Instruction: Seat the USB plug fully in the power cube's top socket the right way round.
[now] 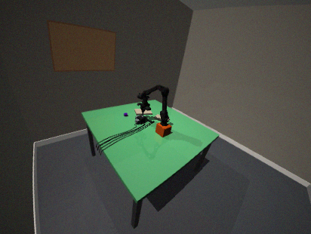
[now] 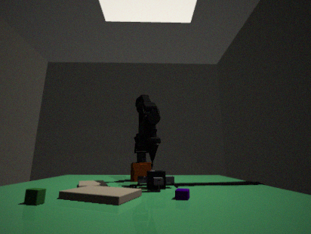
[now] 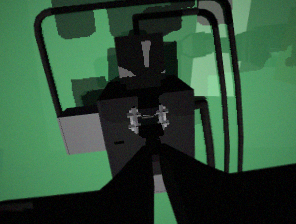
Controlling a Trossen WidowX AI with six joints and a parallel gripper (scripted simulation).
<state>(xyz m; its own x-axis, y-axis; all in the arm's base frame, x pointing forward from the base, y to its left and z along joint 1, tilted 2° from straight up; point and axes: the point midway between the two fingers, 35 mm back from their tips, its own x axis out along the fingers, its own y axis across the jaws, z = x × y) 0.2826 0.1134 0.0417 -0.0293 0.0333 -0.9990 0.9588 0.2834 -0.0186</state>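
Right now my gripper tip is 20 mm above the dark USB plug. From my gripper tip the other things lie so: flat beige slab (230 mm ahead, 140 mm to the right, 110 mm below); USB socket (50 mm below); purple block (210 mm ahead, 140 mm to the left, 110 mm below).
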